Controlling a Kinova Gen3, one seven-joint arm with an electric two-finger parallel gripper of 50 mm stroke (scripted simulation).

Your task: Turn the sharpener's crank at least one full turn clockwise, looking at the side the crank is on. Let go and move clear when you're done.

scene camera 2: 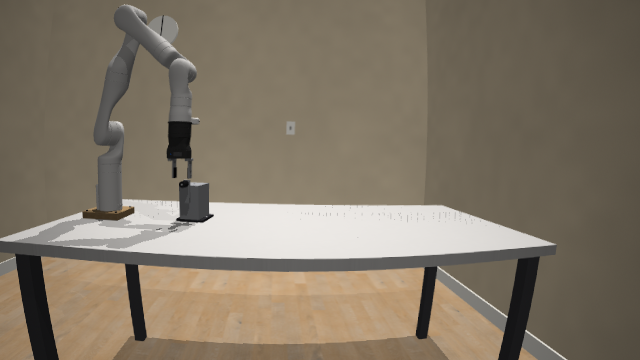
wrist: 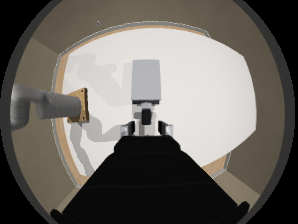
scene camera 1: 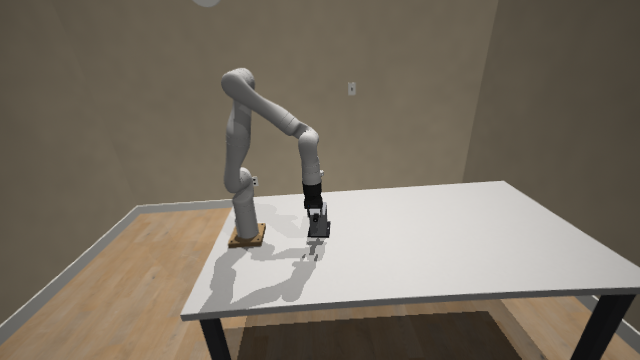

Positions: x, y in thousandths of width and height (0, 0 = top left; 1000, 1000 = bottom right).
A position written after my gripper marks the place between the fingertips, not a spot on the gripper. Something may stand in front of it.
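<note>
My gripper at (scene camera 2: 284, 496) and (wrist: 492, 560). Pencil sharpener at (scene camera 2: 310, 585) and (wrist: 492, 364).
</note>
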